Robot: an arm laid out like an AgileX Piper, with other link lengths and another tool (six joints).
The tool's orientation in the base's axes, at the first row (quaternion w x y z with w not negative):
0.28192, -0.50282, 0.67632, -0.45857
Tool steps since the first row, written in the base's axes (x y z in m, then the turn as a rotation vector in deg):
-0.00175, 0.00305, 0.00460, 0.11, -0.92, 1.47
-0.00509, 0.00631, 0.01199, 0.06, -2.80, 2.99
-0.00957, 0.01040, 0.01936, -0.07, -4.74, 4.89
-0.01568, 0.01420, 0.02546, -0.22, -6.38, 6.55
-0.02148, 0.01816, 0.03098, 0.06, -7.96, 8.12
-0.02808, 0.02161, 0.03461, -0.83, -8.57, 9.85
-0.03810, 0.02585, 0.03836, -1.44, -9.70, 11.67
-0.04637, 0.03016, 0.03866, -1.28, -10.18, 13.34
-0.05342, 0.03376, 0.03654, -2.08, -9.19, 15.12
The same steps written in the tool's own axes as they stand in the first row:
-0.00191, -0.00319, -0.00444, 0.94, -1.44, -0.22
-0.00326, -0.00823, -0.01145, 2.85, -2.93, -0.26
-0.00501, -0.01270, -0.01971, 4.86, -4.74, -0.52
-0.00604, -0.01535, -0.02870, 6.59, -6.30, -0.79
-0.00737, -0.01760, -0.03724, 8.10, -7.95, -0.68
-0.00810, -0.01785, -0.04549, 9.11, -9.18, -1.95
-0.00843, -0.01670, -0.05693, 10.52, -10.66, -2.85
-0.00967, -0.01317, -0.06548, 11.05, -12.27, -3.26
-0.01086, -0.00801, -0.07174, 10.53, -13.47, -5.01

